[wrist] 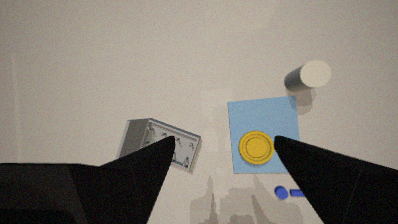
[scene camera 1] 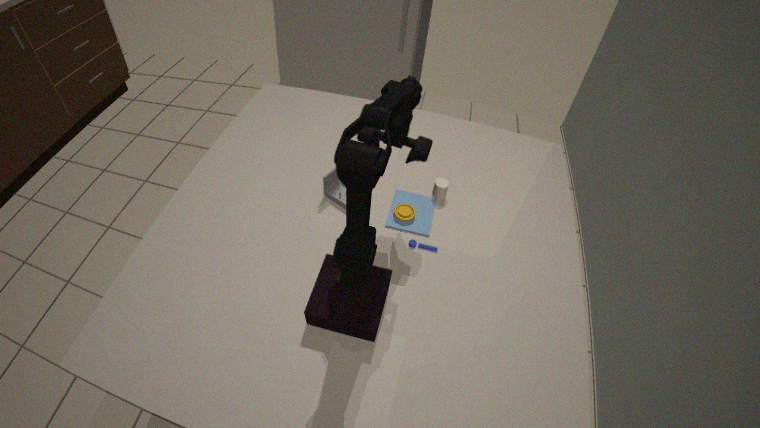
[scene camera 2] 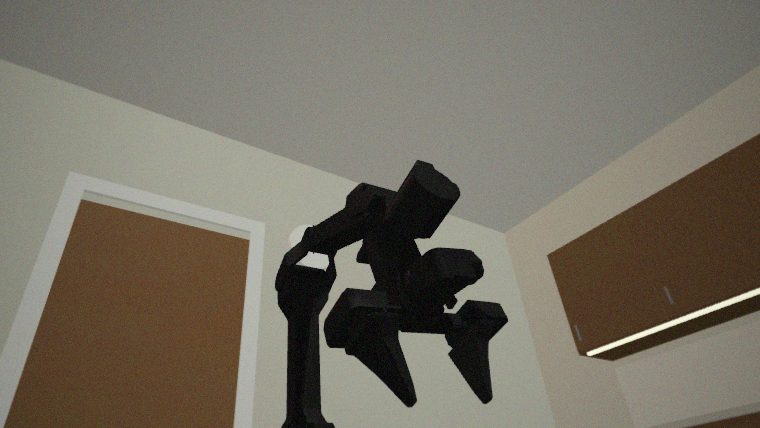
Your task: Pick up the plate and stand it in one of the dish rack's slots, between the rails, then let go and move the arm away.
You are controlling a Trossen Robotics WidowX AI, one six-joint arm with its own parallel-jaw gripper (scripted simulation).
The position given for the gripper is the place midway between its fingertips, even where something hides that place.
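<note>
Gripper [scene camera 2: 452,403] open, holding nothing. Yellow plate out of frame in scene camera 2. Yellow plate [wrist: 256,147], light blue mat [wrist: 277,116], gripper [wrist: 222,141]. Light blue mat [scene camera 1: 424,206], gripper [scene camera 1: 392,157].
</note>
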